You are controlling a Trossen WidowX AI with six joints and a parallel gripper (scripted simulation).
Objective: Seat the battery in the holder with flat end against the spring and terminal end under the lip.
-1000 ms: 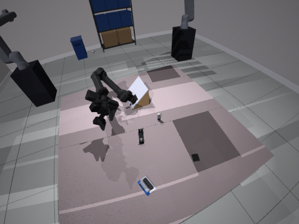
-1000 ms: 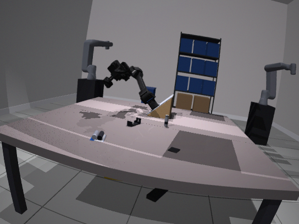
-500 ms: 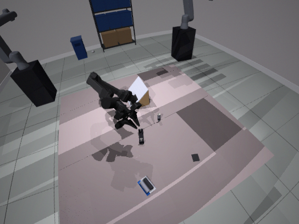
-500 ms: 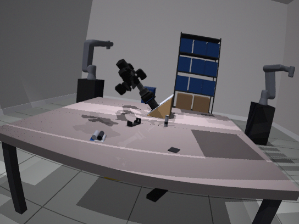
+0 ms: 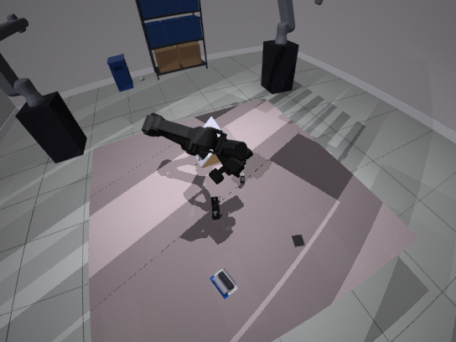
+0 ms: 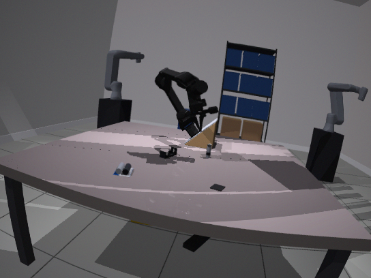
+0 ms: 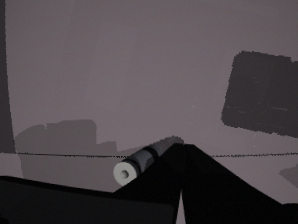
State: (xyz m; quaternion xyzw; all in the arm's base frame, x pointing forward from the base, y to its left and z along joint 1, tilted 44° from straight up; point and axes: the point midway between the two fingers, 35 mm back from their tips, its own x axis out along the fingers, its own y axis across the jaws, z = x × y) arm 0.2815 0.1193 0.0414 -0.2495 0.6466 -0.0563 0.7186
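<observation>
My gripper tip is 50 mm past the battery, 40 mm to the right of it and 90 mm above it.
</observation>
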